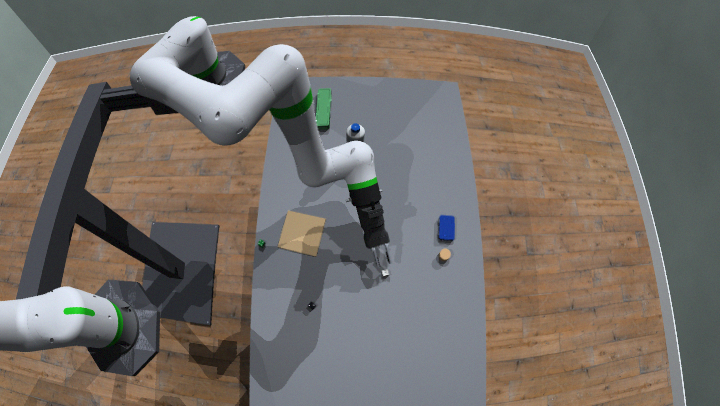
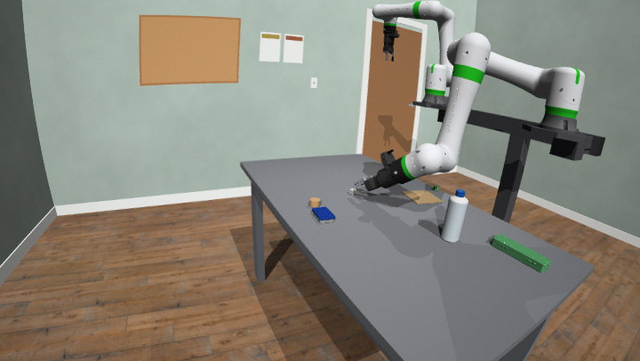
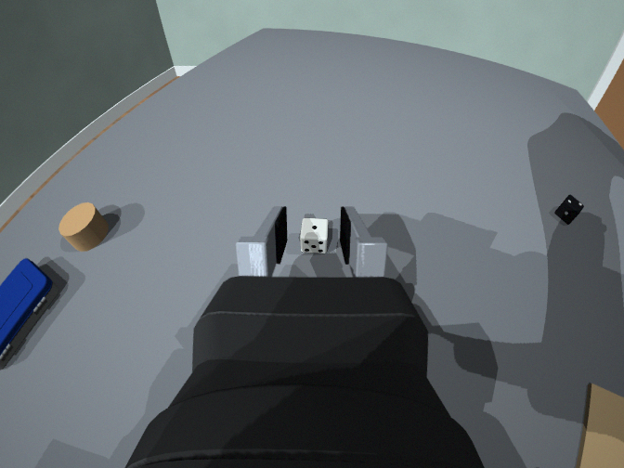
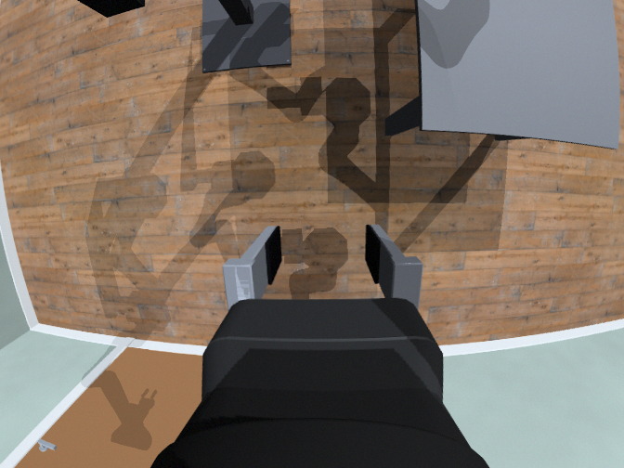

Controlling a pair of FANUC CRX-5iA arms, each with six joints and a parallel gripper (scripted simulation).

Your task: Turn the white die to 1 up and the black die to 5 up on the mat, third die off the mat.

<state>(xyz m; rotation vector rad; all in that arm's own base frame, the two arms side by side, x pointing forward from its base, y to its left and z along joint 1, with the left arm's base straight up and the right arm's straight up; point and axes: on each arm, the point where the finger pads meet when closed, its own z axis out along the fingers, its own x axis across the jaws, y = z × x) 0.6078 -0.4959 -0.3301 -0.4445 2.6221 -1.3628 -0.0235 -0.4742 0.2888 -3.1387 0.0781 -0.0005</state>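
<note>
Right now the white die is 20 mm ahead of my left hand, 30 mm to the right of it and 50 mm below it. From my left hand the other things lie so: black die 200 mm behind, 190 mm to the right, 50 mm below; blue box 210 mm ahead, 160 mm to the left, 50 mm below; tan cylinder 210 mm ahead, 60 mm to the left, 50 mm below.
</note>
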